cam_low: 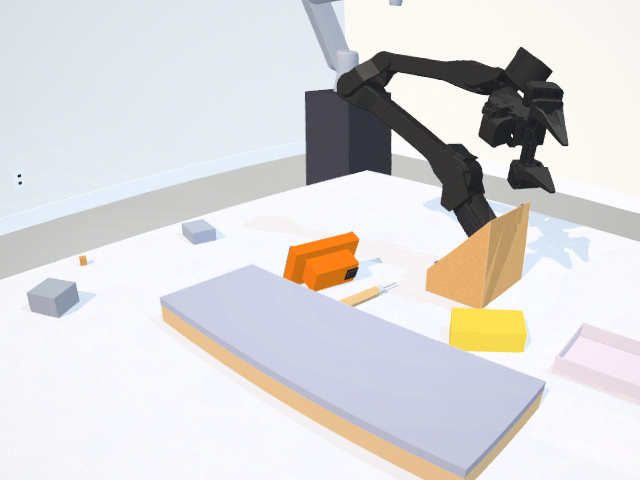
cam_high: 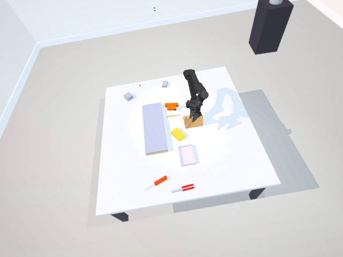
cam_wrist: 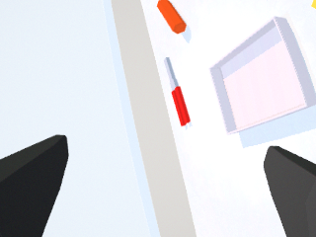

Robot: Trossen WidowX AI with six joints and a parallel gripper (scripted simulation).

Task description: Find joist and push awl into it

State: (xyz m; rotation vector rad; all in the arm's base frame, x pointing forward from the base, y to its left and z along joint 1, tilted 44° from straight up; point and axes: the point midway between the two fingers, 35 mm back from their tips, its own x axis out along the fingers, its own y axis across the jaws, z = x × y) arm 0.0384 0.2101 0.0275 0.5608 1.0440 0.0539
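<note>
Right now my gripper tip is 130 mm short of the orange stud finder, 320 mm to the left of it and 210 mm above it. The rest, counted from my gripper tip: yellow block (110 mm ahead, 40 mm to the right, 220 mm below); awl (120 mm ahead, 250 mm to the right, 230 mm below); pale pink tray (70 mm ahead, 170 mm to the left, 220 mm below).
</note>
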